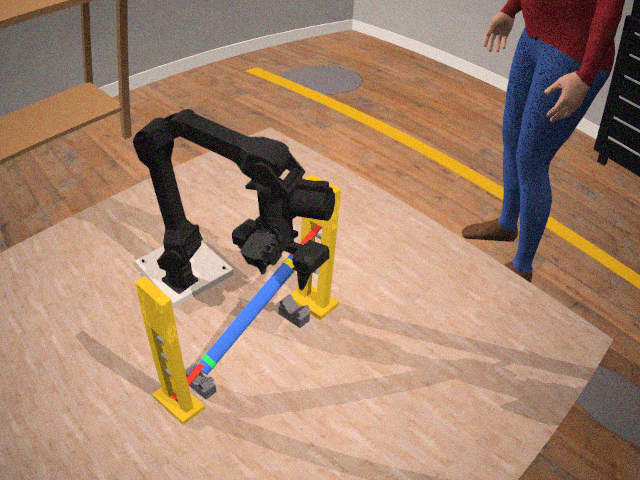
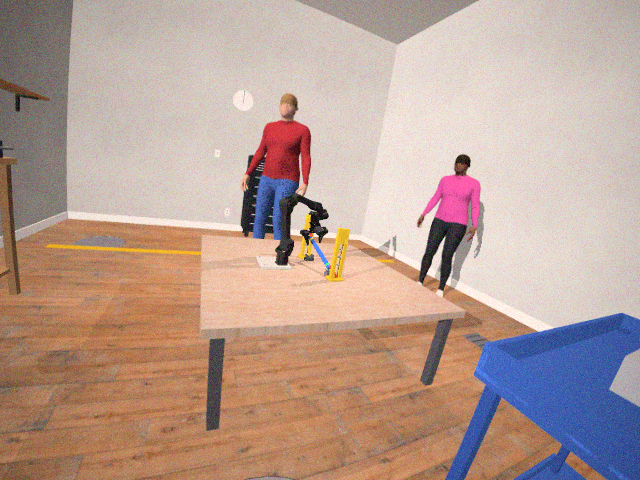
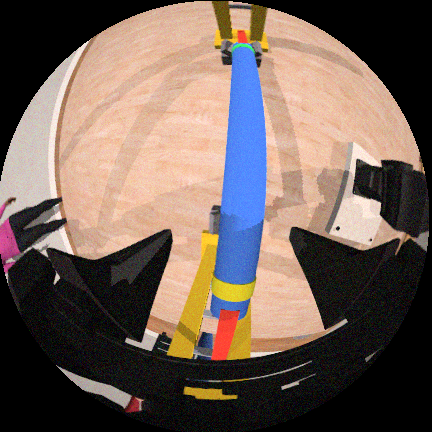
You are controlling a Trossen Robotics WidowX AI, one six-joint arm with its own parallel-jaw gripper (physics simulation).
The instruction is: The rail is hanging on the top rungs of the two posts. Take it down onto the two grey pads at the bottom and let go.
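Places are measured from the arm's base along level axes (x right, y ahead, z up), in metres.
Pixels of known places: gripper, between the fingertips: [image 1: 282, 281] [image 2: 313, 244] [image 3: 233, 234]; arm's base, origin of its link: [image 1: 179, 280] [image 2: 281, 263] [image 3: 363, 179].
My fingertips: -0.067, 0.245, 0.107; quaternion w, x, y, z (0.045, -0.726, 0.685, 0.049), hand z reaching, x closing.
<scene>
Ahead of a thing's pixels: the offset from my fingertips to its middle, as dx, dy, dz. "*": to the spot under its first point. Level surfaces: height alone.
The blue rail @[+0.091, -0.004, -0.025] [image 1: 248, 315] [image 2: 319, 250] [image 3: 245, 145] slopes steeply. Its green-banded end is low, at the grey pad @[+0.240, -0.004, -0.103] [image 1: 203, 384] [image 3: 226, 52] beside one yellow post @[+0.302, -0.006, +0.026] [image 1: 173, 351] [image 2: 343, 233] [image 3: 223, 20]; its red tip reaches into that post near the base. Its yellow-banded end is high, with the red tip at the other yellow post @[-0.097, +0.005, +0.026] [image 1: 324, 284] [image 2: 307, 222] [image 3: 192, 300]; whether it rests on a rung is unclear. That post's grey pad @[* -0.027, +0.011, -0.095] [image 1: 294, 311] [image 3: 214, 219] lies below the raised end. My gripper [image 1: 283, 279] [image 3: 233, 234] is open, its fingers apart on either side of the rail near the yellow band, holding nothing.
The arm's white base plate [image 1: 211, 266] [image 2: 266, 262] [image 3: 350, 220] is on the table @[dz -0.124] [image 1: 413, 330] [image 2: 310, 304], to one side of the rail. A person in red [image 1: 566, 31] [image 2: 286, 149] and one in pink [image 2: 459, 198] stand beyond the table. A blue cart [image 2: 558, 338] is in the foreground.
</scene>
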